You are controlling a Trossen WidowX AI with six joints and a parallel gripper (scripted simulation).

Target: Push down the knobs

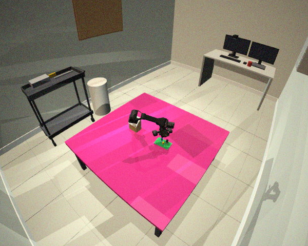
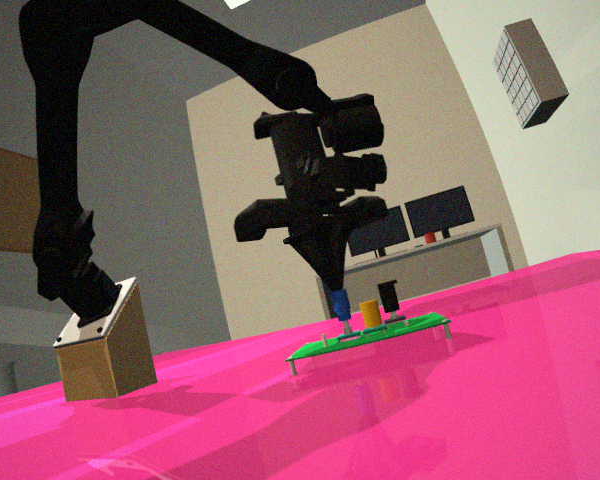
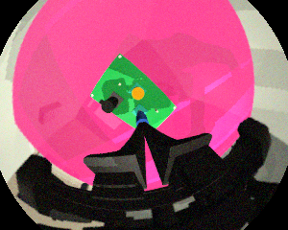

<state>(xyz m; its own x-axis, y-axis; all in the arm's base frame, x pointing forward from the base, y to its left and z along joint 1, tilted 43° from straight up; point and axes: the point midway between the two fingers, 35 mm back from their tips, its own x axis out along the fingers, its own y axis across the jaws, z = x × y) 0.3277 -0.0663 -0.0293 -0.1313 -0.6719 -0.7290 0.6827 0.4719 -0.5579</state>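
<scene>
The black knob lies 5 cm ahead of my gripper tip, 1 cm to the left of it and 2 cm below it. Also, from my gripper tip: blue knob (2 cm below).
</scene>
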